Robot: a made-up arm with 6 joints.
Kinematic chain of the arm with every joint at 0, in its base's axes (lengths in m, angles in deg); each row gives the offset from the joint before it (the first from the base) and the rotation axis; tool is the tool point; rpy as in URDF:
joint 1: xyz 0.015 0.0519 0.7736 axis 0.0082 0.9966 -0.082
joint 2: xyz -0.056 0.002 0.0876 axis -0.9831 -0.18 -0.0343
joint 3: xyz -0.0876 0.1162 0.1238 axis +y
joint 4: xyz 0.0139 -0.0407 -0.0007 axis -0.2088 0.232 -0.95
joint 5: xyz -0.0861 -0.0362 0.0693 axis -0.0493 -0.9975 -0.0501
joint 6: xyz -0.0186 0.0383 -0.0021 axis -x
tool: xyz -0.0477 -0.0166 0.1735 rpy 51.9 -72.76 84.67
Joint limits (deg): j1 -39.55..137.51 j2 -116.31..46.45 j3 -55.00..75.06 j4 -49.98..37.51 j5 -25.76..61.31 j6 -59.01..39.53
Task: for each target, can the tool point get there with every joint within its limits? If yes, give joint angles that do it. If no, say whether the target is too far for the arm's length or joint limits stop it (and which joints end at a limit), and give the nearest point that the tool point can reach.
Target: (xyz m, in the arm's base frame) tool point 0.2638 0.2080 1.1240
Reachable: yes | joints 34.20 -2.36 43.21 27.09 -13.69 18.16
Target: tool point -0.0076 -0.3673 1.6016
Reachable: no: too far | nearest point 0.0016 -0.1750 1.2706 | short by 0.383 m
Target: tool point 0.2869 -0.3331 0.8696
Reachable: yes | joints 93.94 -82.06 14.58 -1.90 -13.85 30.81
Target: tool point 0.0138 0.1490 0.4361
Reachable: no: joint limits stop it (at a limit: joint 1, joint 3, joint 4, joint 5) | nearest point 0.1296 0.1552 0.4878 | short by 0.127 m
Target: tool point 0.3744 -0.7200 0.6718
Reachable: no: too far | nearest point 0.2681 -0.3840 0.7139 | short by 0.355 m
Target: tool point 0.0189 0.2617 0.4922
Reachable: no: joint limits stop it (at a limit: joint 1, joint 3, joint 4) | nearest point 0.0805 0.2538 0.5528 | short by 0.087 m
